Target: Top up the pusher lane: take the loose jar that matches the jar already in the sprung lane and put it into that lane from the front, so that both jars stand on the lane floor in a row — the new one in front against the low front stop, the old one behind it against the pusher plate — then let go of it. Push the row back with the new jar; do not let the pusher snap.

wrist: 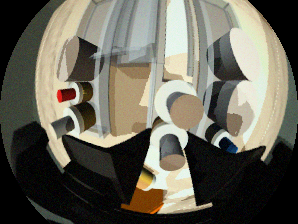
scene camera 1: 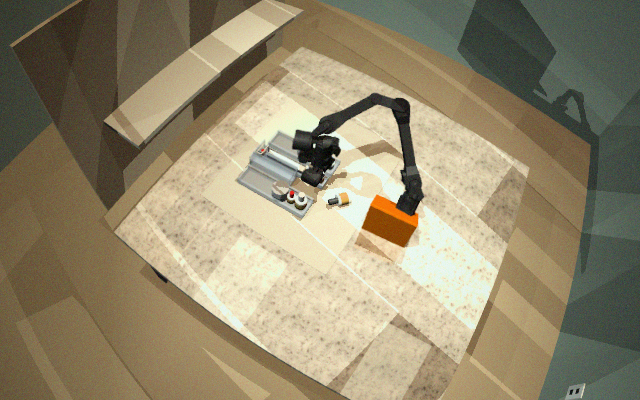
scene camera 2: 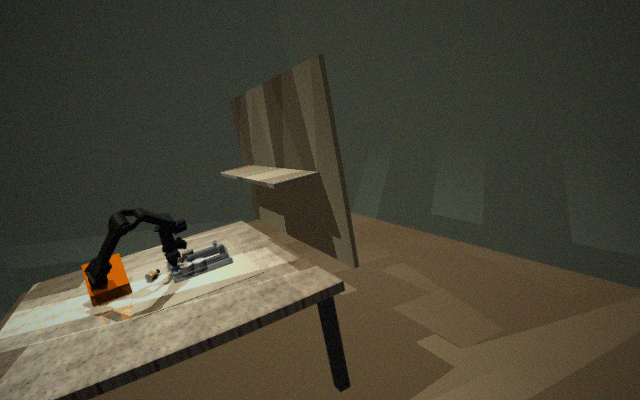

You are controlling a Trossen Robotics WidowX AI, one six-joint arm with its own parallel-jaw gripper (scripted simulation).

Scene:
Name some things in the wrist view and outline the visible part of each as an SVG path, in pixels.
My gripper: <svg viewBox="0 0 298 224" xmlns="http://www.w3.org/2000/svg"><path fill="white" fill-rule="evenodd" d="M11 144L12 172L25 196L73 224L249 224L277 190L293 153L281 140L271 151L273 160L263 164L265 145L229 153L188 131L184 151L197 206L210 202L213 206L188 213L148 214L126 210L121 205L132 201L148 155L152 128L110 148L86 143L72 135L61 136L71 159L63 168L64 173L47 151L47 131L36 121L17 128Z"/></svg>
A pale jar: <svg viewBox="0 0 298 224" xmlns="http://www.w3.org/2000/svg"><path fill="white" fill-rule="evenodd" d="M93 101L86 101L86 103L64 108L64 117L49 124L49 131L51 131L51 135L55 137L55 140L60 139L61 136L69 132L73 136L81 135L86 129L92 128L96 124L96 108L94 108Z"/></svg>

